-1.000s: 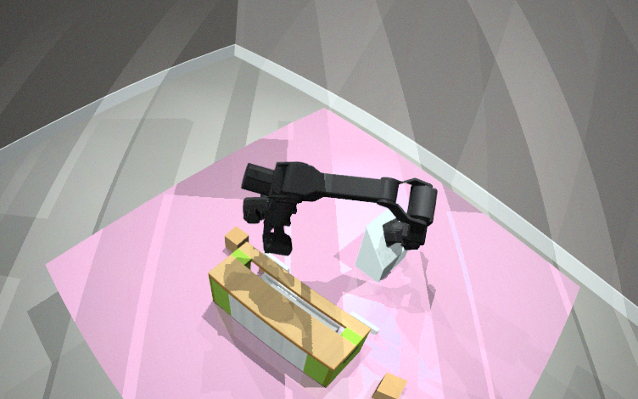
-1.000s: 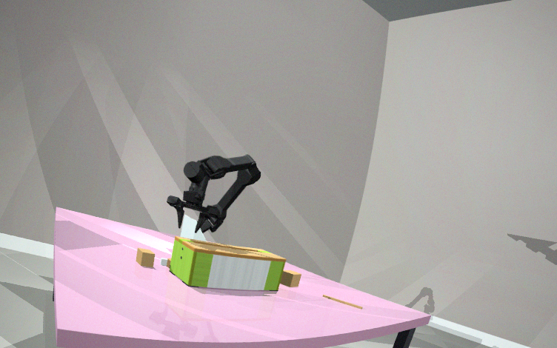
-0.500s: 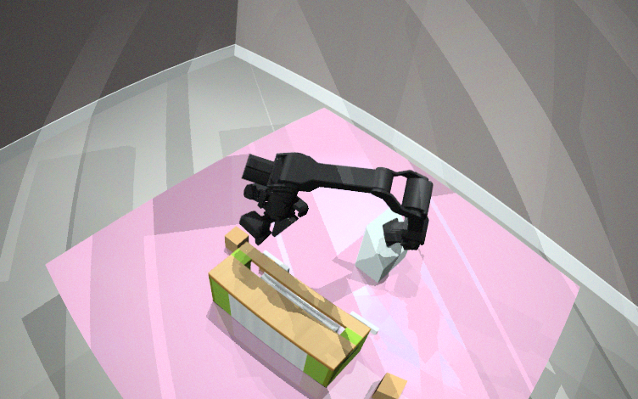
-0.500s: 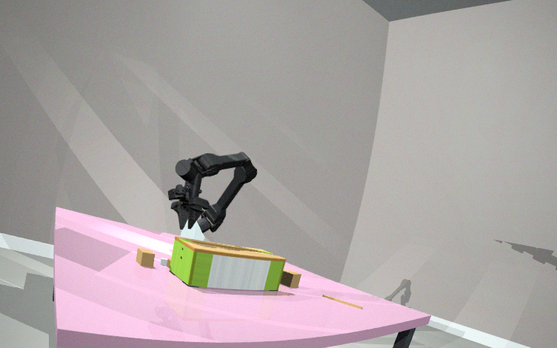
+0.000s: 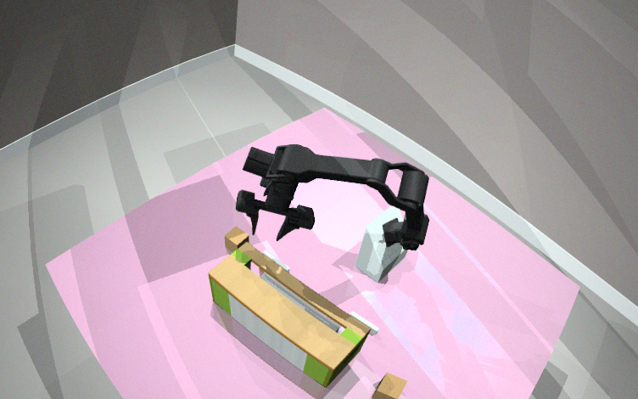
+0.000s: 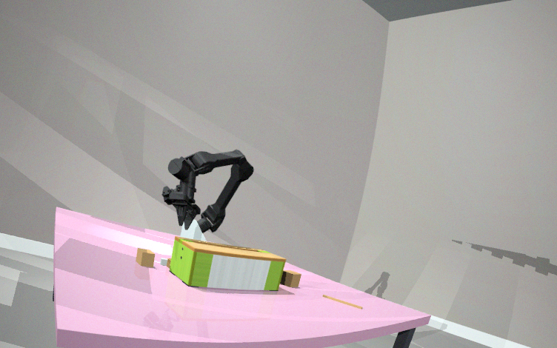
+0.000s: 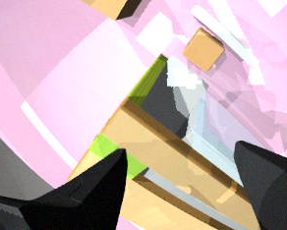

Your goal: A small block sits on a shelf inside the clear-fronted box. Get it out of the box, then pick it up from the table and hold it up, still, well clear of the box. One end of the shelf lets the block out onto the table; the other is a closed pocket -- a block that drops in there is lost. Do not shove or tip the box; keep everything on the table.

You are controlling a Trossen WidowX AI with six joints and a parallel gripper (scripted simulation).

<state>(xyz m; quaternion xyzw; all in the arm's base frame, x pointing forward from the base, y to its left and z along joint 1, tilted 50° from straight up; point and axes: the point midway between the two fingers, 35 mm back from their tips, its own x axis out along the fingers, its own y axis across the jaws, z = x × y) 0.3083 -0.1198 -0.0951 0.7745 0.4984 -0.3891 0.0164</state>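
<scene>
The tan block lies 140 mm below my gripper tip, 20 mm behind it and 10 mm to the right of it. The rest, counted from my gripper tip: thin stick: 580 mm to the left, 220 mm ahead, 160 mm below; then box: 160 mm to the left, 100 mm below, 20 mm ahead.
</scene>
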